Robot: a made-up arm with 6 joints.
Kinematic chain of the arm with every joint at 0, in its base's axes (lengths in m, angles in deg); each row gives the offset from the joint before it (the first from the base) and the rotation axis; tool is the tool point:
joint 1: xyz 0 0 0.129 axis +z
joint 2: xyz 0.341 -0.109 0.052 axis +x
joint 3: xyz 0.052 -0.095 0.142 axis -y
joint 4: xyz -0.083 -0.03 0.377 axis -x
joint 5: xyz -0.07 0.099 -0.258 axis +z
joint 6: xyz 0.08 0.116 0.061 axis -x
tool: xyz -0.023 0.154 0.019
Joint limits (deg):
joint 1: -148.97..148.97
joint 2: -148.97..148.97
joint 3: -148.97..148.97
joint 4: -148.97..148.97
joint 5: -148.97..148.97
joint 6: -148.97..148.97
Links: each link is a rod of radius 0.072 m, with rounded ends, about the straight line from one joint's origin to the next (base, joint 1, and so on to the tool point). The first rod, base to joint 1, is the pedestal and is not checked.
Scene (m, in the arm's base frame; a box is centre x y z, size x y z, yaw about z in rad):
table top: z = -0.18
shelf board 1: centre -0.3 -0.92 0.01 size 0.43 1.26 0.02 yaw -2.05
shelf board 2: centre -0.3 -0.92 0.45 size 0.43 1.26 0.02 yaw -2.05
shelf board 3: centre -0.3 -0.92 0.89 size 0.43 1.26 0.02 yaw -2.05
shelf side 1: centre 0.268 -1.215 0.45 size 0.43 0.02 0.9 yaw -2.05
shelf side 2: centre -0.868 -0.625 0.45 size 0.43 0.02 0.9 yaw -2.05
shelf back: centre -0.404 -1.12 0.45 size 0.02 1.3 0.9 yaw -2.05
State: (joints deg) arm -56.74 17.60 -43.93 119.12 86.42 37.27
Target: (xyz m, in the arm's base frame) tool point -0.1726 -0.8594 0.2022
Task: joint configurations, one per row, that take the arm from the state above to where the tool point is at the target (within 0.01 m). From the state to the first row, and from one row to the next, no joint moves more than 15 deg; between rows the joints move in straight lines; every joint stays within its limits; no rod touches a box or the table.
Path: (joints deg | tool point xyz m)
1: -60.84 5.79 -35.46 107.40 77.07 39.69 | -0.4275 -0.5068 0.7074
2: -64.93 -6.02 -26.99 95.67 67.73 42.12 | -0.3837 -0.3444 0.6726
3: -69.03 -17.83 -18.52 83.95 58.38 44.54 | -0.3161 -0.2357 0.6008
4: -73.12 -29.64 -10.06 72.23 49.03 46.97 | -0.2439 -0.1840 0.5096
5: -61.33 -14.89 -13.93 72.80 49.91 43.86 | -0.2624 -0.2615 0.4756
6: -49.53 -0.14 -17.80 73.37 50.79 40.76 | -0.2515 -0.3513 0.4274
7: -37.73 14.61 -21.68 73.95 51.67 37.66 | -0.2062 -0.4412 0.3653
8: -25.94 29.36 -25.55 74.52 52.54 34.55 | -0.1262 -0.5160 0.2896
9: -14.14 44.11 -29.43 75.09 53.42 31.45 | -0.0175 -0.5610 0.2022
10: -19.36 45.71 -33.81 85.41 59.12 34.07 | -0.0721 -0.6649 0.1939
11: -24.57 47.30 -38.18 95.73 64.82 36.70 | -0.1244 -0.7652 0.1945
12: -29.79 48.90 -42.56 106.06 70.52 39.32 | -0.1726 -0.8594 0.2022

